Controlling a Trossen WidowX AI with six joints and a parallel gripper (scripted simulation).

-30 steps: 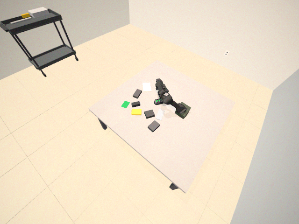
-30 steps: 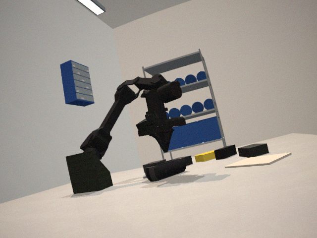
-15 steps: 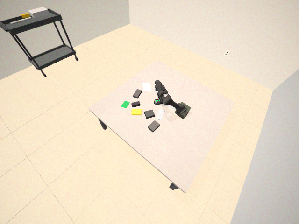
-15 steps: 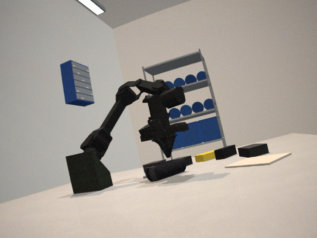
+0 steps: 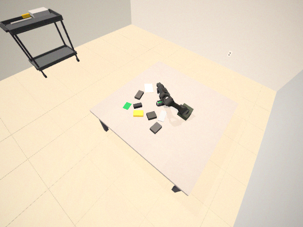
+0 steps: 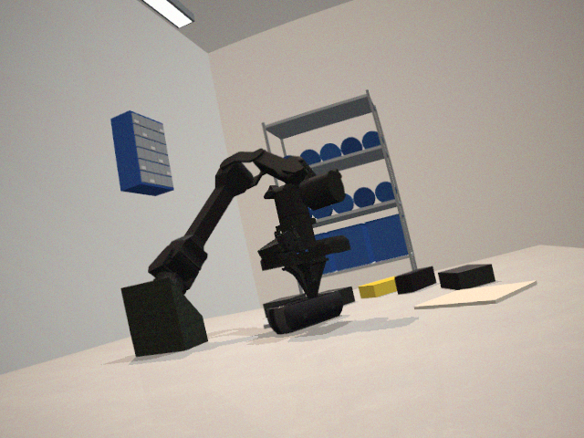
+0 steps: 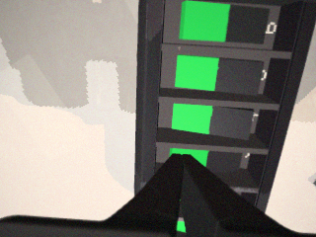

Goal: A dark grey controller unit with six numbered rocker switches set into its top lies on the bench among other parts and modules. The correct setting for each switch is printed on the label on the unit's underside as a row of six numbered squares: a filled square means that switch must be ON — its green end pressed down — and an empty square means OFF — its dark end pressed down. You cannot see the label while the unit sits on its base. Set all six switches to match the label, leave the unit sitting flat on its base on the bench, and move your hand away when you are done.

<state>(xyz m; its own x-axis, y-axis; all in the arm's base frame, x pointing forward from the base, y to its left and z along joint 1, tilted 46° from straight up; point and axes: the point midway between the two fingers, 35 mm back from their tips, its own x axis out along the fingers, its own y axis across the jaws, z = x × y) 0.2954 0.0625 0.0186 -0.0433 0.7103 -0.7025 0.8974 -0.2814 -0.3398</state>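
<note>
Now: the light grey plate 130 mm to the left of my gripper tip, 130 mm behind it and 40 mm below it. From my gripper tip the other things lie so: green card (320 mm to the left, 250 mm ahead, 40 mm below); yellow block (300 mm to the left, 70 mm ahead, 30 mm below); white sheet (280 mm ahead, 70 mm to the right, 40 mm below).
</note>
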